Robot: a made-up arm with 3 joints.
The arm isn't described. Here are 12 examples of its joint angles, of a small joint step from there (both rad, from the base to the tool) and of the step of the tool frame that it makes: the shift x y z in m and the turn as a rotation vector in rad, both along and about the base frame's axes.
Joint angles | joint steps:
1: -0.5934 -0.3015 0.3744 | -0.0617 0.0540 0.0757
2: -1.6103 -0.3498 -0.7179 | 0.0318 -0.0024 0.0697
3: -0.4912 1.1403 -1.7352 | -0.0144 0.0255 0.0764
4: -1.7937 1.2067 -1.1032 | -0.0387 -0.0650 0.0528
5: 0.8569 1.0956 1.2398 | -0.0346 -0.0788 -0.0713
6: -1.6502 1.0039 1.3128 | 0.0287 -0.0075 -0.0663
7: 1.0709 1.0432 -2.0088 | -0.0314 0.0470 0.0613
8: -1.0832 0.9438 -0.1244 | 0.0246 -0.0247 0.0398
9: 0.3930 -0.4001 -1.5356 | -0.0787 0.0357 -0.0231
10: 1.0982 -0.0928 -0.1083 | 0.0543 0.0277 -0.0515
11: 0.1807 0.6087 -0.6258 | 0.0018 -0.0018 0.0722
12: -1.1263 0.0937 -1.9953 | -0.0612 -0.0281 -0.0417
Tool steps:
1: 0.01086 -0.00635 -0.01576 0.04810 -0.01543 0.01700
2: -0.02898 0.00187 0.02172 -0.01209 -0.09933 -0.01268
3: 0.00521 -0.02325 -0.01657 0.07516 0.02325 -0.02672
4: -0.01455 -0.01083 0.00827 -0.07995 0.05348 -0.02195
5: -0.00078 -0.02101 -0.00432 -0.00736 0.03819 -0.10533
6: -0.00564 -0.02118 -0.00147 0.00889 -0.02766 0.06604
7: 0.01455 -0.02107 0.01428 0.00273 0.03081 0.07676
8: -0.01552 0.00655 0.00581 -0.01105 -0.02525 -0.04576
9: 0.04480 -0.00524 0.02355 -0.01108 0.09801 0.03650
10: -0.00319 -0.01271 -0.00629 -0.04028 -0.01153 -0.00099
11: -0.00251 -0.00109 -0.02406 0.06660 -0.02946 -0.00435
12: 0.01215 0.00913 -0.04366 -0.02979 0.09693 0.01837
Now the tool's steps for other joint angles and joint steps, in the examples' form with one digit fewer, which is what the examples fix.
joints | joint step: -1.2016 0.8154 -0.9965 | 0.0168 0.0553 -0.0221
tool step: 0.0073 -0.0006 -0.0094 0.0499 -0.0183 0.0329
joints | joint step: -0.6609 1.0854 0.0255 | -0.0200 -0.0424 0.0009
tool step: -0.0089 0.0005 0.0093 -0.0308 0.0239 -0.0289
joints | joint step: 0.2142 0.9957 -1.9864 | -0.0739 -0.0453 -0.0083
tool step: 0.0398 0.0038 0.0010 -0.0079 0.0783 -0.0451
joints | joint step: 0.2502 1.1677 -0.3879 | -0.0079 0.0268 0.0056
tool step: 0.0112 0.0012 -0.0013 0.0034 0.0064 0.0271
